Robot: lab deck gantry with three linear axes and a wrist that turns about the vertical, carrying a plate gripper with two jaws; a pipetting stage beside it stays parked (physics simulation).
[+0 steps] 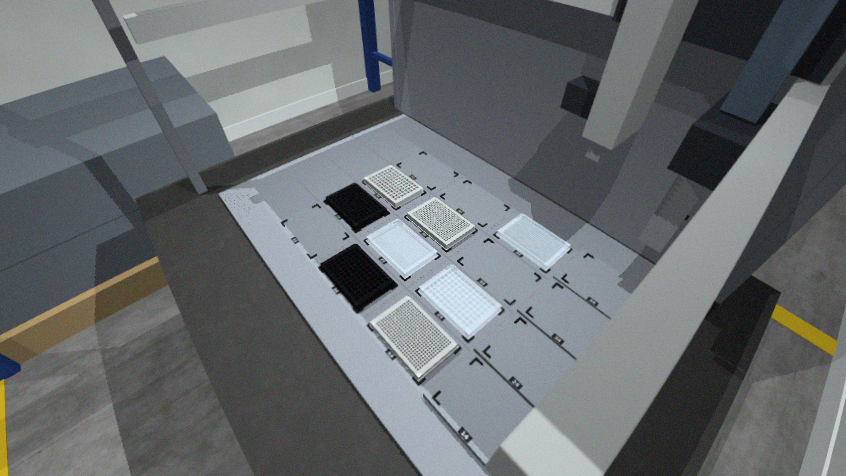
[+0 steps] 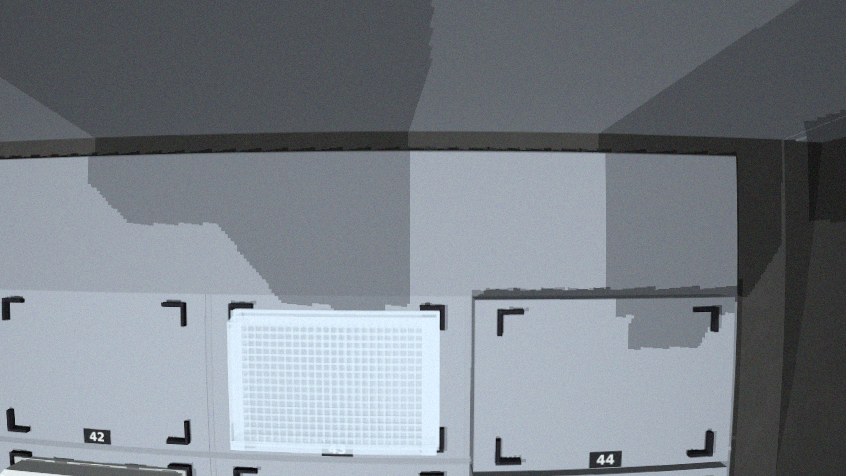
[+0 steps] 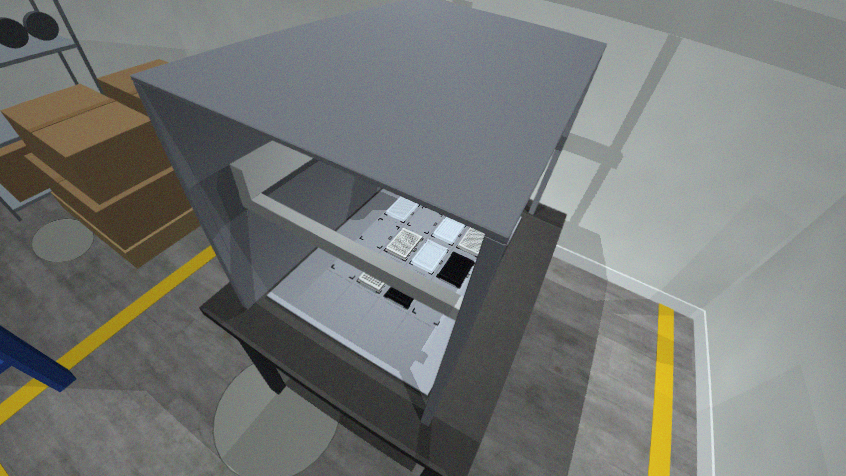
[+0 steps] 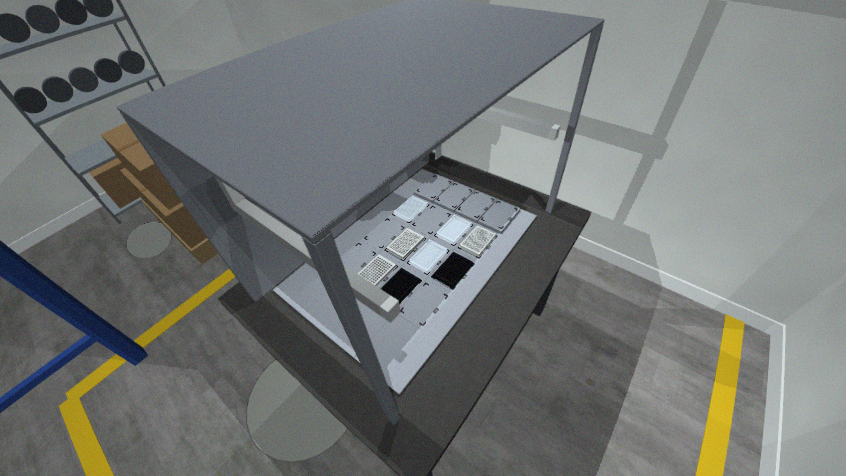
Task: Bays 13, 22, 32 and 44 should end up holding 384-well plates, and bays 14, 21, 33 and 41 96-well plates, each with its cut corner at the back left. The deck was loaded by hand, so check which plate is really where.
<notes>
I see my gripper (image 1: 663,228) and a bay 42 (image 2: 116,361).
</notes>
